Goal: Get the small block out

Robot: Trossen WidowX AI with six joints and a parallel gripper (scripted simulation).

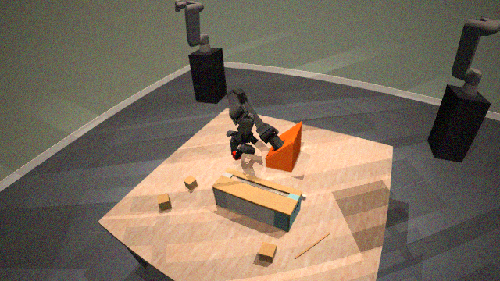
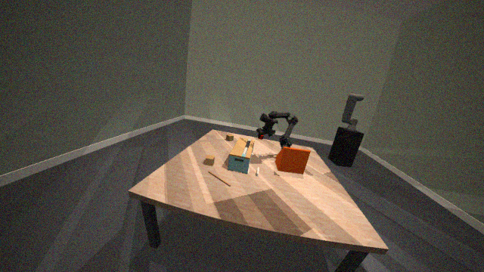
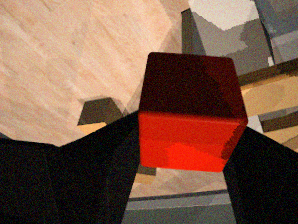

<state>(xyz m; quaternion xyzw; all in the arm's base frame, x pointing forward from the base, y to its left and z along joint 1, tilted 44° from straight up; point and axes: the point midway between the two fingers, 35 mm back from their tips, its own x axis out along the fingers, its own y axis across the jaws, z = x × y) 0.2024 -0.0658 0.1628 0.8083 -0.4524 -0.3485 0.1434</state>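
Right now the red block is 10 mm behind my gripper tip, 10 mm to the left of it and 10 mm above it. The rest, counted from my gripper tip: thin stick (270 mm ahead, 460 mm to the left, 170 mm below); long box (90 mm ahead, 160 mm to the left, 110 mm below).
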